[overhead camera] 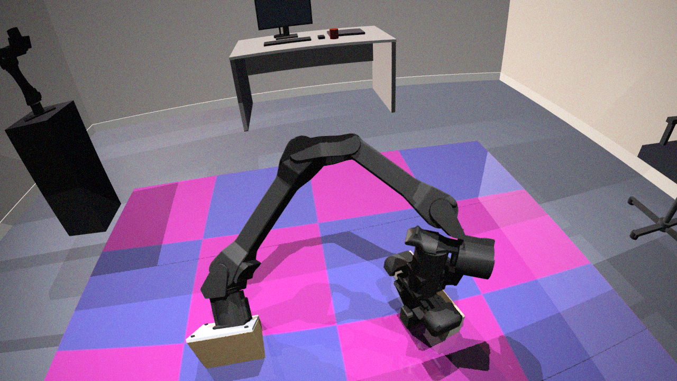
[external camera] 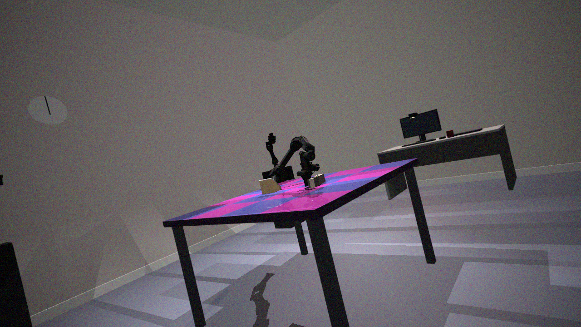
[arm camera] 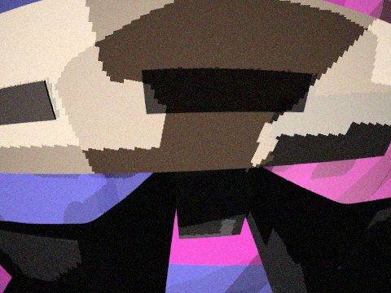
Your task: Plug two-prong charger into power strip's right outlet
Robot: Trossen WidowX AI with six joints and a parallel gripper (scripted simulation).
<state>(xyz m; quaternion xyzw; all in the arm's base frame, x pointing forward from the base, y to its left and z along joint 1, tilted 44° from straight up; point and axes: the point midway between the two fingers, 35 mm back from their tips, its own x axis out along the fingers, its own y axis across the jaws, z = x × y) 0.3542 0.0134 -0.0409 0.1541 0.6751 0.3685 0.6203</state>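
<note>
Right now my gripper tip is 2 cm short of the black two-prong charger and 1 cm below it.
</note>
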